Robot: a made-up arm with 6 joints.
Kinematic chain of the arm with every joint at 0, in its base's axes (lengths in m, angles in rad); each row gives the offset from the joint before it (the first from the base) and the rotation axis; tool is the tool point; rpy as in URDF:
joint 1: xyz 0 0 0.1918 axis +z
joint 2: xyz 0 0 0 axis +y
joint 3: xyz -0.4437 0 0.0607 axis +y
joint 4: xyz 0.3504 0 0.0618 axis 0.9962 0 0.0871
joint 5: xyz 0 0 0 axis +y
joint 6: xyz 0.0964 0 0.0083 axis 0.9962 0 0.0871
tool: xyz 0 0 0 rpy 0 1.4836 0
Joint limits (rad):
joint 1: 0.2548..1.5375
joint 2: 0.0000..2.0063
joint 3: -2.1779..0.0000
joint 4: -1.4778..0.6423
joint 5: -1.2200..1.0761
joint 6: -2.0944..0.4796
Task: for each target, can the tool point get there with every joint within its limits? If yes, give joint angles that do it. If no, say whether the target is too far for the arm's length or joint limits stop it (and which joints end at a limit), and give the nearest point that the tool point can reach.
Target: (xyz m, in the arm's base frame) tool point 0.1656 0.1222 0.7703
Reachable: yes | joints 0.6141 0.9508 -1.1835 -0.3712 -0.1299 -0.7802
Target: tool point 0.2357 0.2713 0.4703
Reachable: yes | joints 0.8187 1.3126 -0.6735 -0.2880 -0.5021 0.1341
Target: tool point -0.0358 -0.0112 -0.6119
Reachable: no: joint limits stop it (at a limit: joint 1, joint 2) | nearest point 0.0009 0.1469 0.1262 | short by 0.756 m
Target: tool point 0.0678 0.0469 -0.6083
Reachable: no: joint limits stop it (at a limit: joint 2) | nearest point 0.1491 0.1032 0.1200 | short by 0.735 m
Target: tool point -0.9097 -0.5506 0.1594
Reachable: no: too far | nearest point -0.6720 -0.4067 0.4726 | short by 0.419 m
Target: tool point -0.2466 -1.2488 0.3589
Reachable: no: too far | nearest point -0.1527 -0.7732 0.4813 | short by 0.500 m
